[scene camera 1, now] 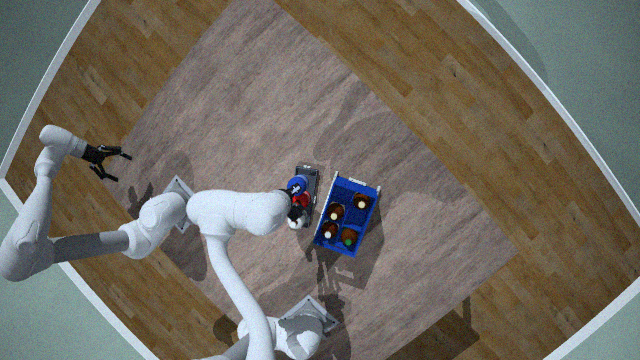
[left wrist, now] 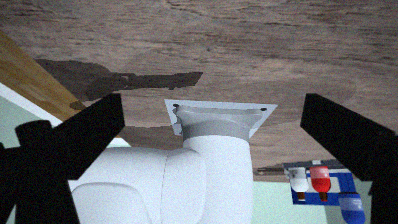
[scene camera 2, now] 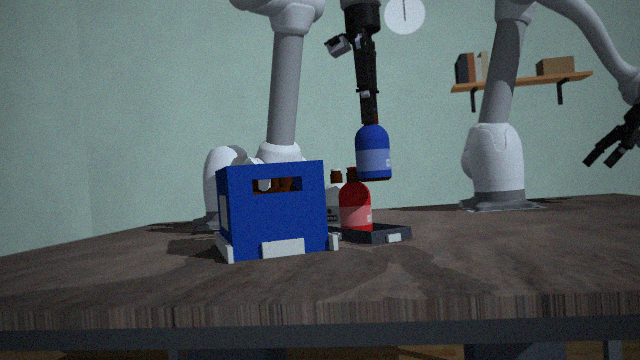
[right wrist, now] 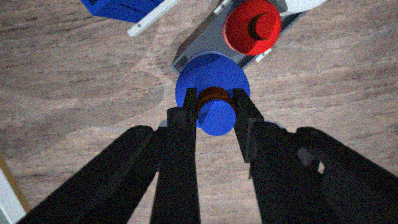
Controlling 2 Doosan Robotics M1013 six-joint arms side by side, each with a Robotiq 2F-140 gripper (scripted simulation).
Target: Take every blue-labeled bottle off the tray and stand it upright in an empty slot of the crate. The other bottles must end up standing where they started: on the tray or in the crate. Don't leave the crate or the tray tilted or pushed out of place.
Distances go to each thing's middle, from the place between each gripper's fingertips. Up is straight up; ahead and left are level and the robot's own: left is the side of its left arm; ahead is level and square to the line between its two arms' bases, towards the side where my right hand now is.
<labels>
I see the blue-labeled bottle point(scene camera 2: 372, 149) 8 cm below my right hand. From my right hand the other things lie so: red bottle point(scene camera 2: 355, 210) (20 cm below, 7 cm behind, 5 cm to the right); then dark tray point(scene camera 2: 378, 235) (27 cm below, 7 cm behind, 5 cm to the right); then blue crate point(scene camera 2: 253, 219) (24 cm to the right, 20 cm below, 2 cm ahead).
Now: the red bottle 500 mm ahead of my left hand point(scene camera 1: 124, 169), 770 mm to the right of it and 40 mm below it. The rest, counted from my left hand: blue-labeled bottle: 570 mm ahead, 720 mm to the right, 80 mm above; dark tray: 500 mm ahead, 770 mm to the right, 110 mm below; blue crate: 590 mm ahead, 960 mm to the right, 40 mm below.
</labels>
